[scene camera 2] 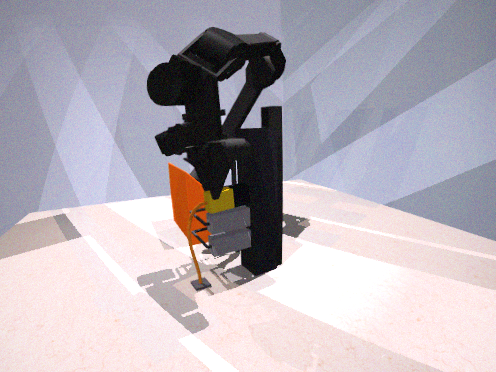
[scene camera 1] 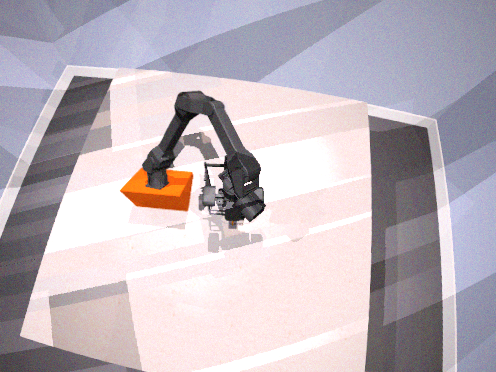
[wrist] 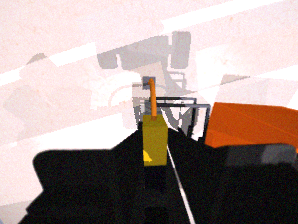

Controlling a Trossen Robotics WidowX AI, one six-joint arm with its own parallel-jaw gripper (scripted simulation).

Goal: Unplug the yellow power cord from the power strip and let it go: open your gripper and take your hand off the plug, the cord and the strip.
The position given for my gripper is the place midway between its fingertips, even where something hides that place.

In view: my gripper (scene camera 2: 212, 197) and a yellow plug (wrist: 155, 133).
My gripper is seen too in scene camera 1 (scene camera 1: 233, 203) and in the wrist view (wrist: 154, 131).
